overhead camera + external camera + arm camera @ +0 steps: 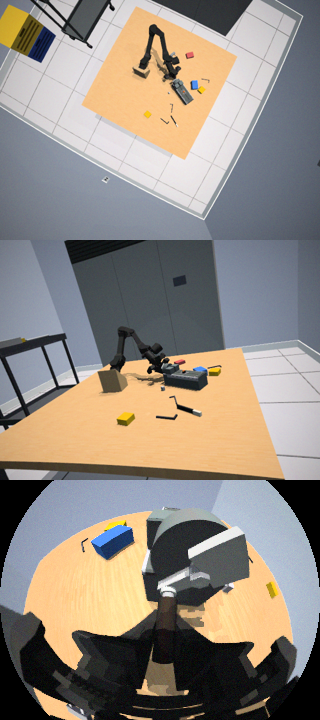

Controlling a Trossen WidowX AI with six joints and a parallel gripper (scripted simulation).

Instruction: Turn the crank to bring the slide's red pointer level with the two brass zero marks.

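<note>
The dark crank handle lies 30 mm above my gripper tip, 20 mm behind it and 10 mm to the left of it. From my gripper tip the other things lie so: small grey cube: 150 mm to the right, 30 mm below; blue block: 220 mm ahead, 30 mm to the left, 20 mm below; red pointer: 130 mm ahead, 100 mm to the right, 40 mm above.
</note>
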